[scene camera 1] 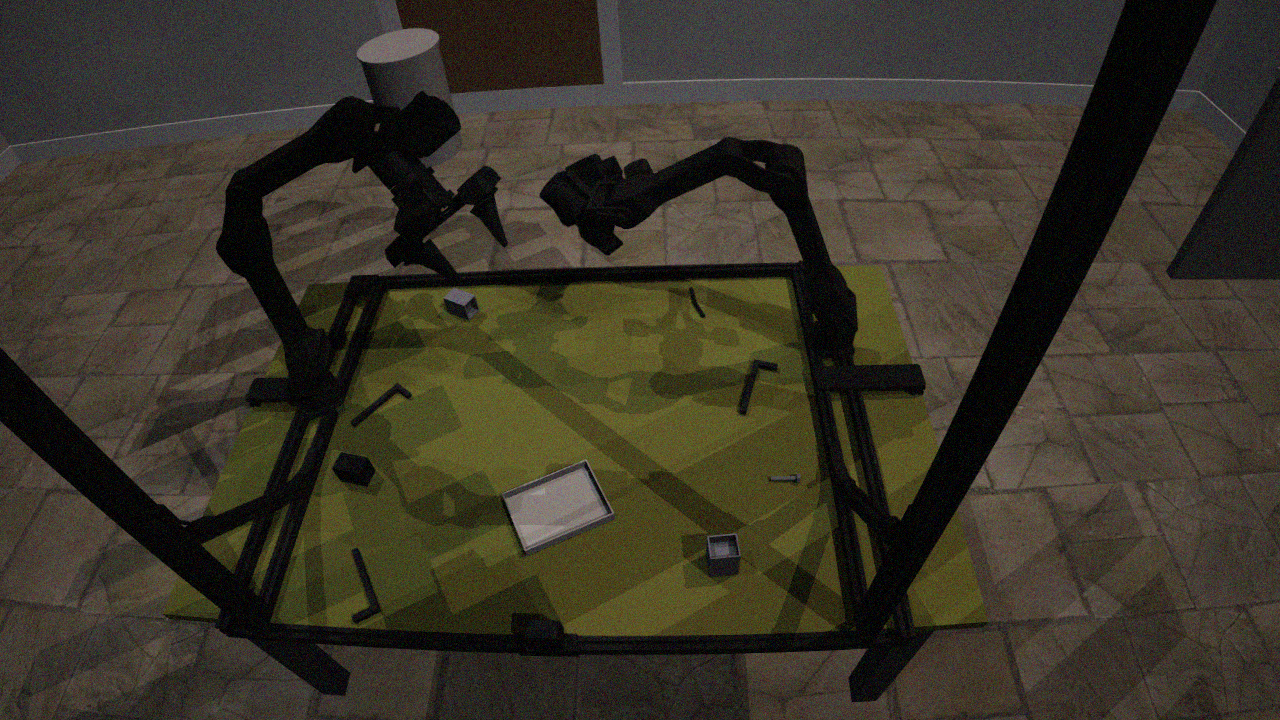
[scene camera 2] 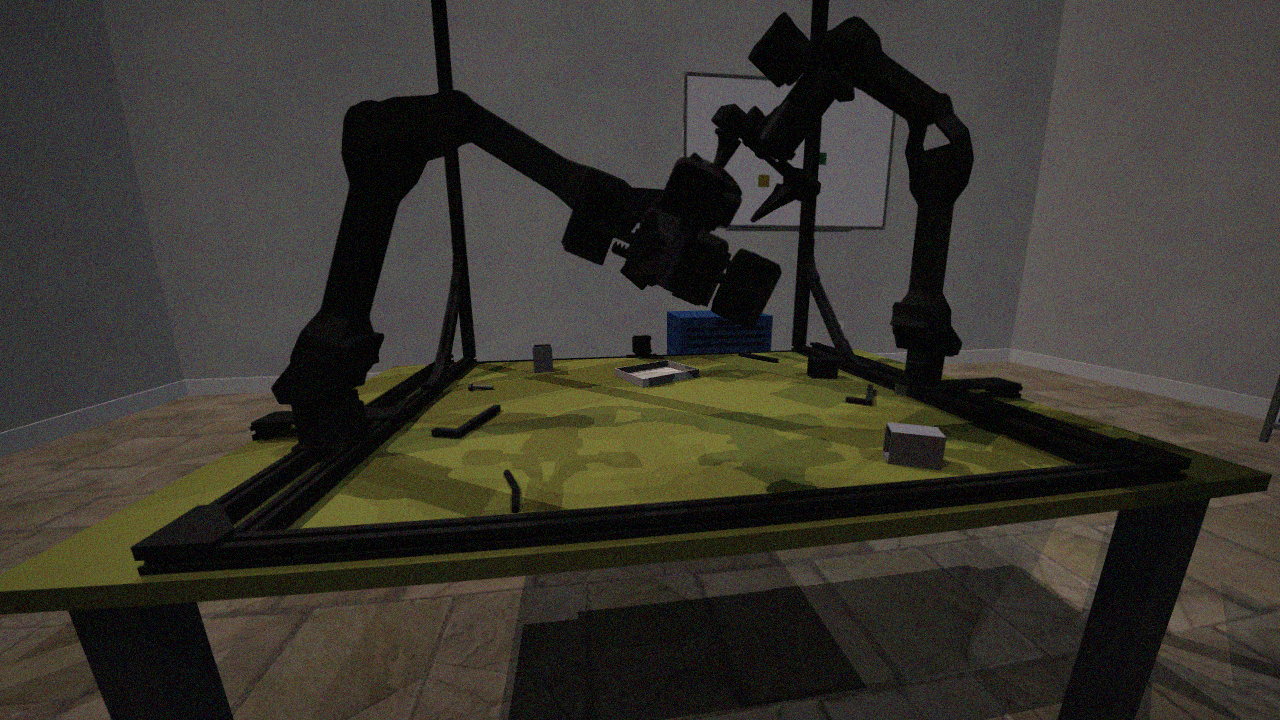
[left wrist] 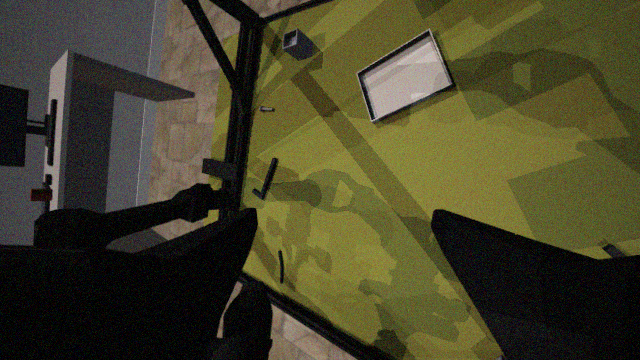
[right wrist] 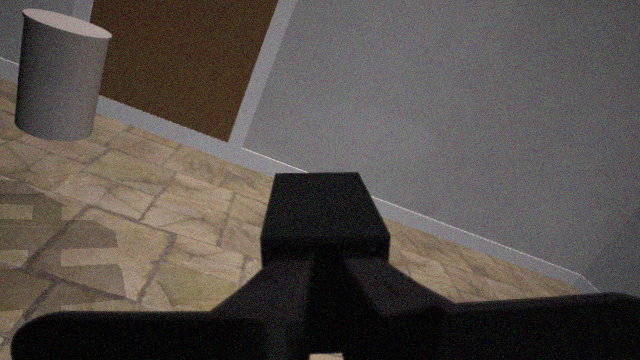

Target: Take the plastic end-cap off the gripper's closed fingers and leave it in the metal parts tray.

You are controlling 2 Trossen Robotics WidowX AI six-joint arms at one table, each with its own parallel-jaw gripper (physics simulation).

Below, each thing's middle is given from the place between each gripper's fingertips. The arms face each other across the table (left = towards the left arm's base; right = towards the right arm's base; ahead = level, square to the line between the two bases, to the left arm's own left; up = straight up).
Labels:
Now: left hand 31 cm above the metal parts tray (scene camera 1: pixel 556 507), 21 cm past it and 6 cm to the left of it. Also, from my left hand: dark block (scene camera 1: pixel 350 468): 30 cm below, 28 cm to the left, 11 cm behind.
Right now my right hand is 550 mm past the metal parts tray, 140 mm to the right of it and 220 mm above it. From my right hand the other things lie so: dark block 450 mm behind, 470 mm to the left, 210 mm below.

